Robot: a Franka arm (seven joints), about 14 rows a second.
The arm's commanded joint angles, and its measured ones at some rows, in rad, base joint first. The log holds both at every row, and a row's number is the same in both.
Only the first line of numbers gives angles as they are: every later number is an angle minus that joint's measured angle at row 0.
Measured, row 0:
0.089, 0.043, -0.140, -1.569, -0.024, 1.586, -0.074
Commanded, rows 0 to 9:
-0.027, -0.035, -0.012, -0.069, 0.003, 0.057, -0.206
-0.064, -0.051, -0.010, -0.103, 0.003, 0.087, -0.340
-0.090, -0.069, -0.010, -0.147, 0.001, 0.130, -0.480
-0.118, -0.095, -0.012, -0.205, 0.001, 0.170, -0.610
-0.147, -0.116, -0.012, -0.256, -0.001, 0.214, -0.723
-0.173, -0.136, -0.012, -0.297, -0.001, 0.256, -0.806
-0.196, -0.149, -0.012, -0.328, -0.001, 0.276, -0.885
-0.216, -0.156, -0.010, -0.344, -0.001, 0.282, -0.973
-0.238, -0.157, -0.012, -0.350, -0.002, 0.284, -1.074
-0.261, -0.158, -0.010, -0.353, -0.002, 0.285, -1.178
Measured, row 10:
-0.221, -0.111, -0.025, -0.293, -0.002, 0.252, -1.017
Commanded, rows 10 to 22:
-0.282, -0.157, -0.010, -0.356, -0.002, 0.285, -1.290
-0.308, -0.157, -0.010, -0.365, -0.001, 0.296, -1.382
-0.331, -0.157, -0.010, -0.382, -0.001, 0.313, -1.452
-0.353, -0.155, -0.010, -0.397, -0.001, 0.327, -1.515
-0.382, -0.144, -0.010, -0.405, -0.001, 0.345, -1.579
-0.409, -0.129, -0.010, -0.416, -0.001, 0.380, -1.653
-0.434, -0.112, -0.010, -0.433, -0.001, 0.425, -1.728
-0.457, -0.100, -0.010, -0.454, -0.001, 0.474, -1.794
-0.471, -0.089, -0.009, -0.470, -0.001, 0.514, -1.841
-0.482, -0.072, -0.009, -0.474, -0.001, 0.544, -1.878
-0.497, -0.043, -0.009, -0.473, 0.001, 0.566, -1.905
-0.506, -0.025, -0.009, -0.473, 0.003, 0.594, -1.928
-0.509, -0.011, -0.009, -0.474, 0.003, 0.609, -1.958
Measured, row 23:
-0.483, -0.035, -0.026, -0.462, -0.002, 0.558, -1.896
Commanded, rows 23 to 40:
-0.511, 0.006, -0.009, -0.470, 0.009, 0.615, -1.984
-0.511, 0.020, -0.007, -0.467, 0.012, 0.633, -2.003
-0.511, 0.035, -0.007, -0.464, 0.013, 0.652, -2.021
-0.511, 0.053, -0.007, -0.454, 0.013, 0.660, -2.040
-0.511, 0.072, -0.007, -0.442, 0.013, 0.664, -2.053
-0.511, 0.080, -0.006, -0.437, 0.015, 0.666, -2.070
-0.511, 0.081, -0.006, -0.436, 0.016, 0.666, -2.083
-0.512, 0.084, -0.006, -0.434, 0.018, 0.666, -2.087
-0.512, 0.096, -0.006, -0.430, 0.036, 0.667, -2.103
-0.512, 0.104, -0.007, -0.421, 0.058, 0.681, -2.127
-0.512, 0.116, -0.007, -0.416, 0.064, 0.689, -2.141
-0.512, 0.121, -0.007, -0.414, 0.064, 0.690, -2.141
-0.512, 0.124, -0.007, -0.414, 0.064, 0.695, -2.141
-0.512, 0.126, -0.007, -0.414, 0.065, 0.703, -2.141
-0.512, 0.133, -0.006, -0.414, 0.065, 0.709, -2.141
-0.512, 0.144, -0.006, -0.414, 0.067, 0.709, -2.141
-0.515, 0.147, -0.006, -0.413, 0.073, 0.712, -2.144
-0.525, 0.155, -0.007, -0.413, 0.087, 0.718, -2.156
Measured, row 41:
-0.493, 0.125, -0.022, -0.434, 0.048, 0.700, -2.114
